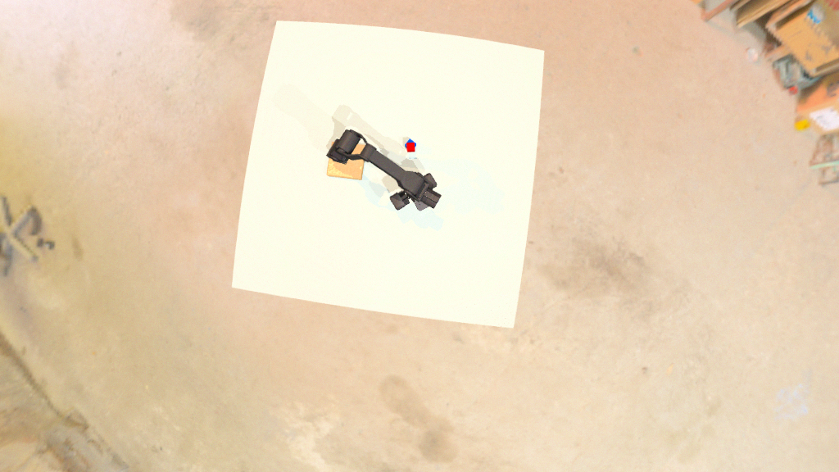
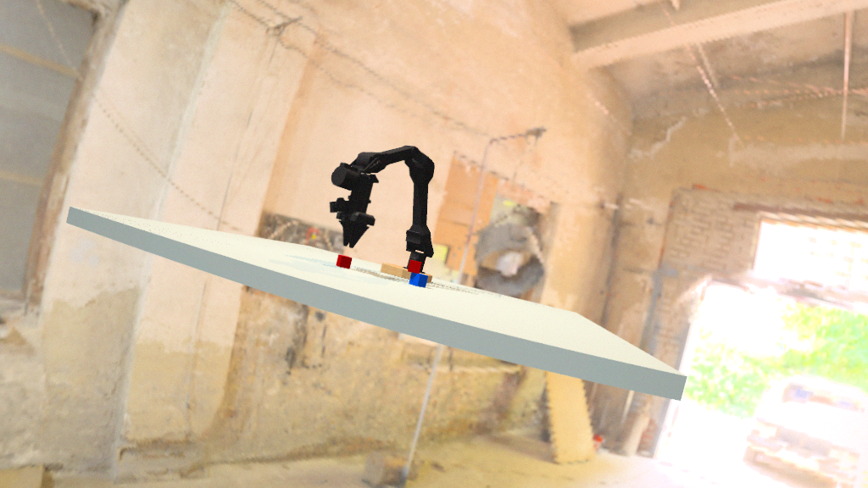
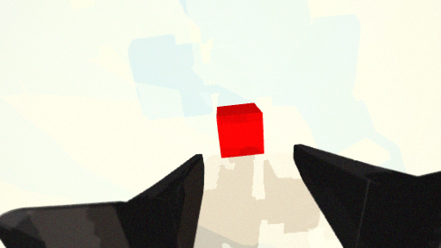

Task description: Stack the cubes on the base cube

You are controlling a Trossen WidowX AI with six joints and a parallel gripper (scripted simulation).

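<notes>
Now: gripper tip 8 cm past the blue cube, 21 cm to the right of it and 4 cm above it.
</notes>
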